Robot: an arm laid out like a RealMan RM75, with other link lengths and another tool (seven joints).
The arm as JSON. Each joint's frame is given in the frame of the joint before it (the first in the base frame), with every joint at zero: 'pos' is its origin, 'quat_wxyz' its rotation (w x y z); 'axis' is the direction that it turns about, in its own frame. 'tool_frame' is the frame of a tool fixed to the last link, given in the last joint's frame.
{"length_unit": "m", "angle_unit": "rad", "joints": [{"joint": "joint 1", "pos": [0.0, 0.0, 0.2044], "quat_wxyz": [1.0, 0.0, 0.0, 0.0], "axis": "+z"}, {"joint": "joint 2", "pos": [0.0, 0.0, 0.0], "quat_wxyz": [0.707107, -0.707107, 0.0, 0.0], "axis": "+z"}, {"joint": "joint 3", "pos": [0.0, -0.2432, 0.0], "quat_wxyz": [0.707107, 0.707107, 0.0, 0.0], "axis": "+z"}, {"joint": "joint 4", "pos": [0.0, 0.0, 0.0], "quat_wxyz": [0.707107, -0.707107, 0.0, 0.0], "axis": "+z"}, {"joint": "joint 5", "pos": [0.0, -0.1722, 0.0], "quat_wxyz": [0.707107, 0.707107, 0.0, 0.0], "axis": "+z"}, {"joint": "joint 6", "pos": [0.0, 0.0, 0.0], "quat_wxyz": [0.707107, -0.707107, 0.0, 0.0], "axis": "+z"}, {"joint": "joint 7", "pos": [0.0, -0.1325, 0.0], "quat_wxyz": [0.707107, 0.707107, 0.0, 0.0], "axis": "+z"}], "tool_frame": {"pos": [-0.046, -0.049, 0.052], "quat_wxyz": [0.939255, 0.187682, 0.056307, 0.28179]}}
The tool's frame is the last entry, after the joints.
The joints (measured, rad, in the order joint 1, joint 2, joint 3, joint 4, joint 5, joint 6, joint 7), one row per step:
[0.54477, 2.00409, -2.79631, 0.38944, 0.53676, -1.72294, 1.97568]
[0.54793, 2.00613, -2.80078, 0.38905, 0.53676, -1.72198, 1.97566]
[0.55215, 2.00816, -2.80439, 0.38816, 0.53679, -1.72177, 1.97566]
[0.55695, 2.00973, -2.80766, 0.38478, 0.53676, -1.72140, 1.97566]
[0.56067, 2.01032, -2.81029, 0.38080, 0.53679, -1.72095, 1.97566]
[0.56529, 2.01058, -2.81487, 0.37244, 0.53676, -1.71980, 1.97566]
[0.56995, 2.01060, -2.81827, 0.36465, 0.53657, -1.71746, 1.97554]
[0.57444, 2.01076, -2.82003, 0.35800, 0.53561, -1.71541, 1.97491]
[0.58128, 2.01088, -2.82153, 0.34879, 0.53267, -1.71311, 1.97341]
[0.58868, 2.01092, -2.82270, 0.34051, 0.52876, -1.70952, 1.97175]
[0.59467, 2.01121, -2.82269, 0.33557, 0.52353, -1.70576, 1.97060]
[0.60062, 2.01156, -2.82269, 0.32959, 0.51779, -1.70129, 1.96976]
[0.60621, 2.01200, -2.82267, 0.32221, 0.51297, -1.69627, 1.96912]
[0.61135, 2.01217, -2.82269, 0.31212, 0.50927, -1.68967, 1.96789]
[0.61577, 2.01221, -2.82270, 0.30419, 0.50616, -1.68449, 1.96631]
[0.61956, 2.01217, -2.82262, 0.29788, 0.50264, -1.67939, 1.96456]
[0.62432, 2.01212, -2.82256, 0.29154, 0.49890, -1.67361, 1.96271]
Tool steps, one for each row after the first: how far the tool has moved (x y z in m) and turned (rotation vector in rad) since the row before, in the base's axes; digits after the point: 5 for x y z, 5 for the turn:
[-0.00153, 0.00057, -0.00149, -0.00444, -0.00063, 0.00445]
[-0.00209, 0.00088, -0.00148, -0.00411, 0.00068, 0.00586]
[-0.00260, 0.00108, -0.00171, -0.00457, 0.00249, 0.00692]
[-0.00211, 0.00088, -0.00130, -0.00373, 0.00245, 0.00568]
[-0.00308, 0.00102, -0.00221, -0.00665, 0.00457, 0.00817]
[-0.00269, 0.00116, -0.00186, -0.00524, 0.00352, 0.00673]
[-0.00245, 0.00108, -0.00161, -0.00414, 0.00298, 0.00614]
[-0.00364, 0.00151, -0.00229, -0.00623, 0.00374, 0.00971]
[-0.00339, 0.00166, -0.00217, -0.00604, 0.00162, 0.00916]
[-0.00222, 0.00121, -0.00176, -0.00528, -0.00097, 0.00604]
[-0.00227, 0.00112, -0.00206, -0.00619, -0.00061, 0.00569]
[-0.00236, 0.00107, -0.00221, -0.00598, 0.00079, 0.00513]
[-0.00245, 0.00111, -0.00238, -0.00535, 0.00201, 0.00464]
[-0.00208, 0.00096, -0.00183, -0.00400, 0.00106, 0.00451]
[-0.00155, 0.00080, -0.00155, -0.00346, -0.00061, 0.00366]
[-0.00178, 0.00108, -0.00158, -0.00344, -0.00125, 0.00431]

